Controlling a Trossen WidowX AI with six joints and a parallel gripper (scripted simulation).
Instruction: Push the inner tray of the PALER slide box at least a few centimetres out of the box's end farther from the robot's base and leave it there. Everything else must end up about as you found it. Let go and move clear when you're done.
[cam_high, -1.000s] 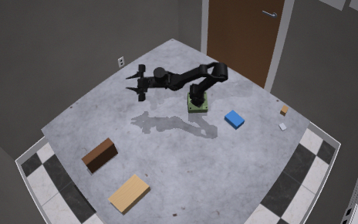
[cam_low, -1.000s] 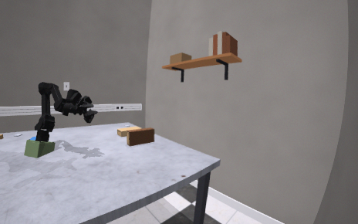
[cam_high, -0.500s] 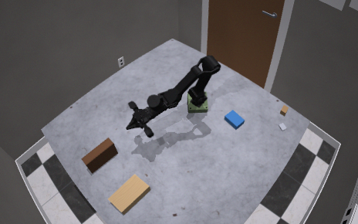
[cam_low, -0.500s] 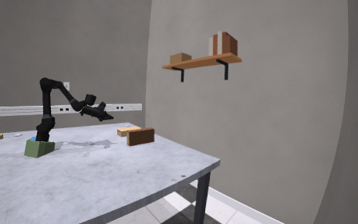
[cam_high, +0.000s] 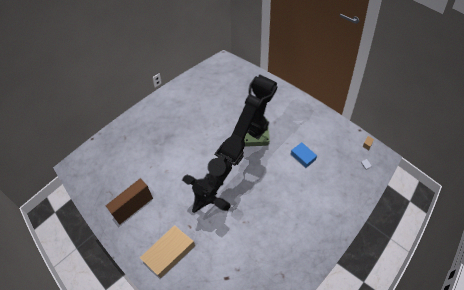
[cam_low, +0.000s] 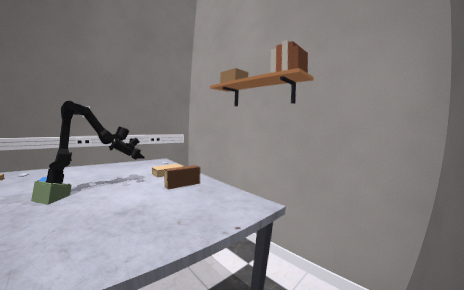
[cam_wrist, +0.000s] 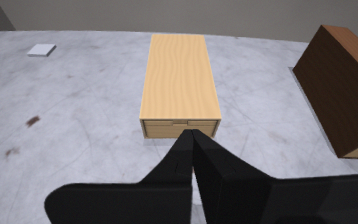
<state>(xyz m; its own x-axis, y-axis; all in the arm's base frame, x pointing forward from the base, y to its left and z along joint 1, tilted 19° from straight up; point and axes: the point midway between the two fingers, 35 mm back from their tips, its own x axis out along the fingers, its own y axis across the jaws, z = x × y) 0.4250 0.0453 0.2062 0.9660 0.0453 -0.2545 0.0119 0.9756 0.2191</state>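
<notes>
The paler slide box is 200 mm ahead of my hand and 120 mm below it. Round my hand: blue block (510 mm behind, 140 mm to the left, 130 mm below); then darker brown slide box (150 mm ahead, 260 mm to the right, 90 mm below); then inner tray (200 mm ahead, 120 mm below).
</notes>
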